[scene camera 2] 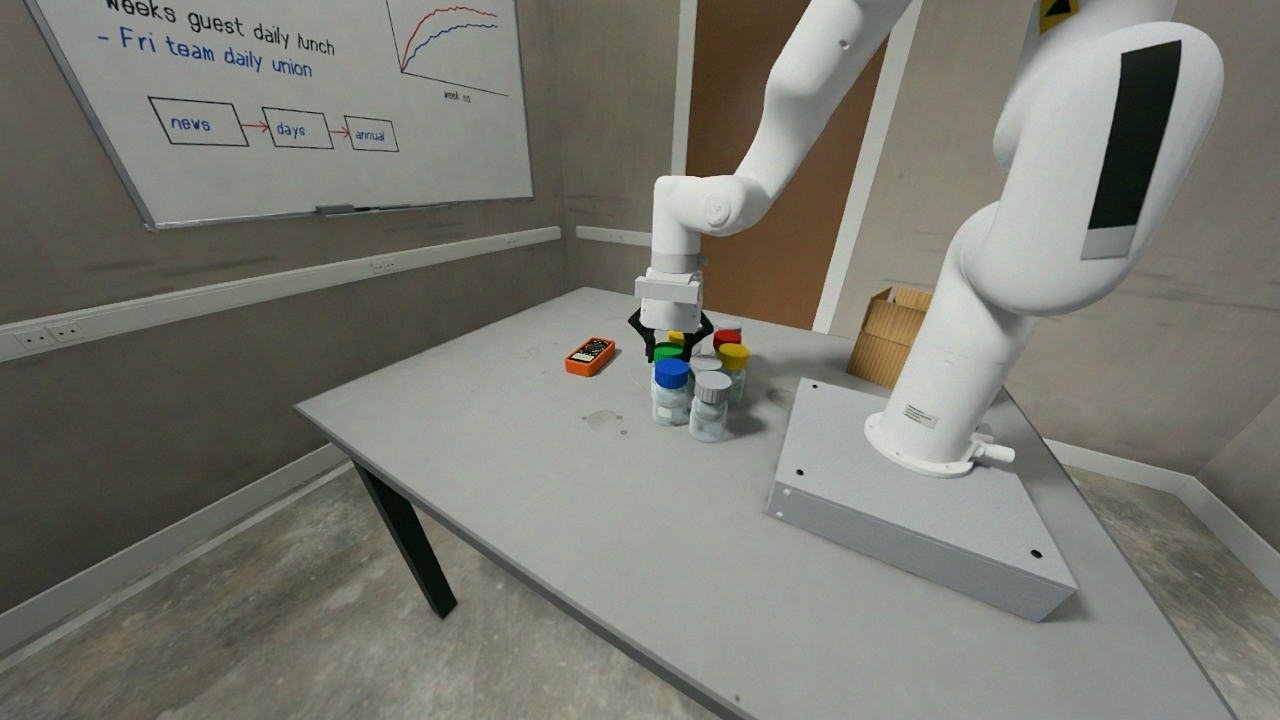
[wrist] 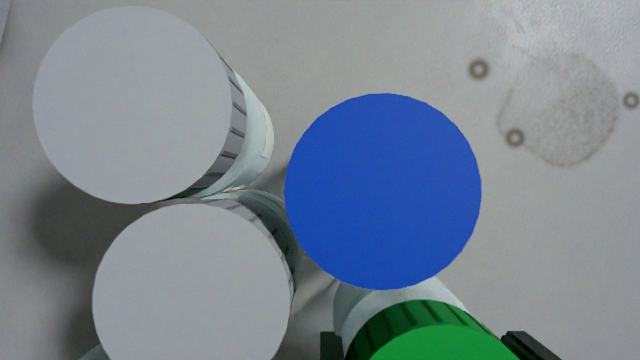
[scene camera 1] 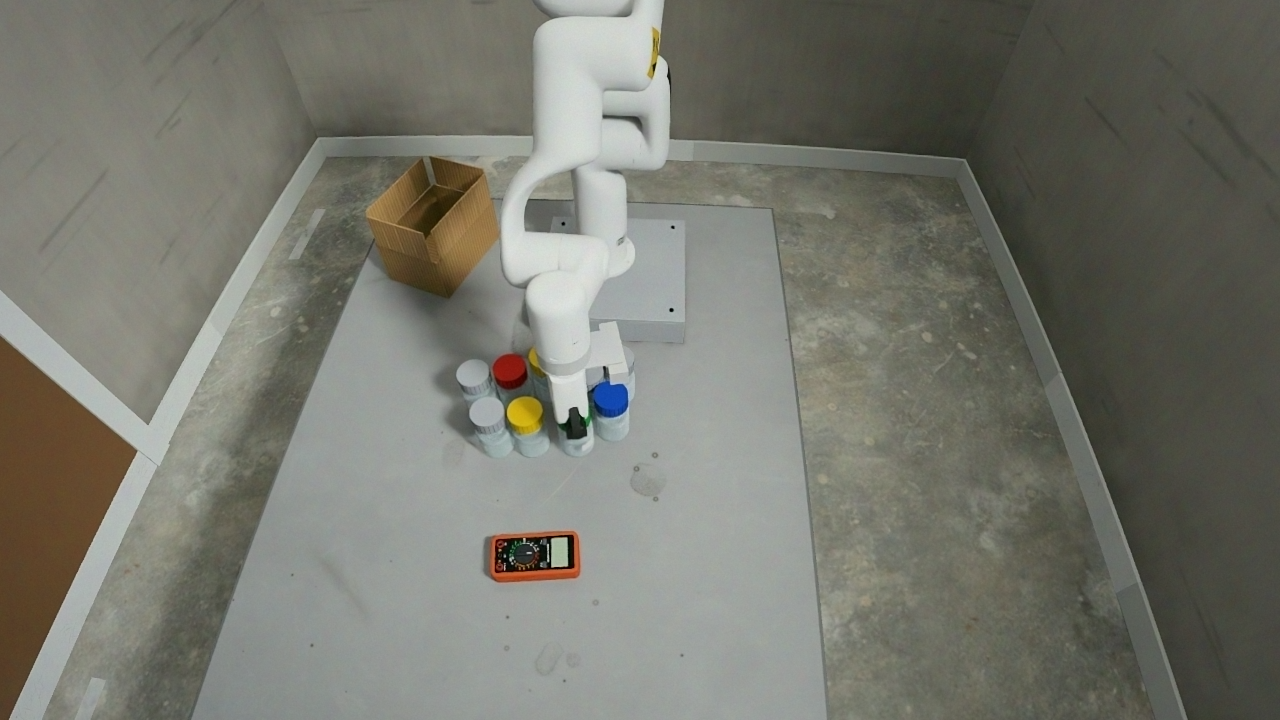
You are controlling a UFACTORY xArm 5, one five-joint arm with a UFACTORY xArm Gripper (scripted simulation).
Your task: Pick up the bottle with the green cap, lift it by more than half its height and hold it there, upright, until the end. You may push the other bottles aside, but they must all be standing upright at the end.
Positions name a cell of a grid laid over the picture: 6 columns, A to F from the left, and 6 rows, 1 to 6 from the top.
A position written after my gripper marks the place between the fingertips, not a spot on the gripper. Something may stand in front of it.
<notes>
In view: my gripper (scene camera 2: D4), a cardboard box (scene camera 1: C2) and a blue-capped bottle (scene camera 2: D4).
The cardboard box is seen too in scene camera 2 (scene camera 2: E3). The blue-capped bottle is seen too in the wrist view (wrist: D4) and in scene camera 1 (scene camera 1: C4). My gripper also shows in scene camera 1 (scene camera 1: C4). The wrist view misses the cardboard box: it is out of frame.
</notes>
